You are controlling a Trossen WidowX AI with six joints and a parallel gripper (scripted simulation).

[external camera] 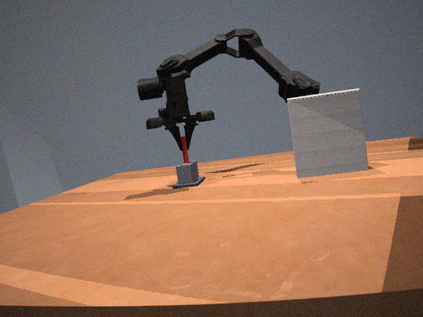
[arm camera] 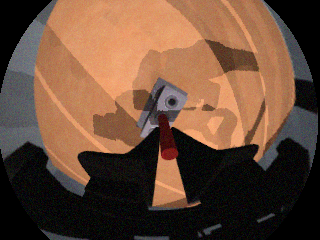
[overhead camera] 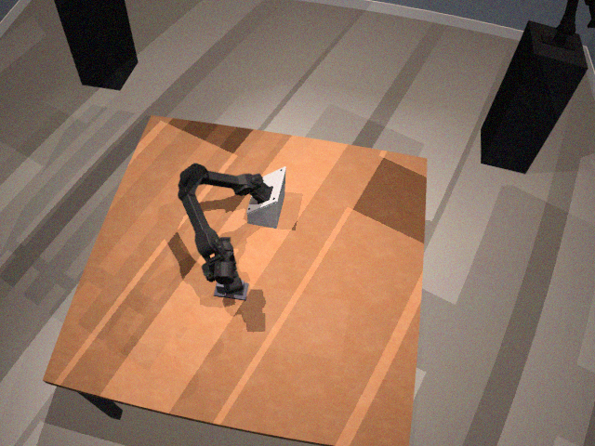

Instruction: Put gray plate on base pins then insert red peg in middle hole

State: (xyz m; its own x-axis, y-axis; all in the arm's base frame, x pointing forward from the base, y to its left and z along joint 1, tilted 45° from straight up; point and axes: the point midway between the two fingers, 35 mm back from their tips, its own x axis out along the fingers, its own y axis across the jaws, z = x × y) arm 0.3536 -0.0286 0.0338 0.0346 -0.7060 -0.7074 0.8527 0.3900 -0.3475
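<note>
The red peg lies right at my gripper tip. Round my gripper tip: gray plate: 50 mm below; dark base: 90 mm below.
</note>
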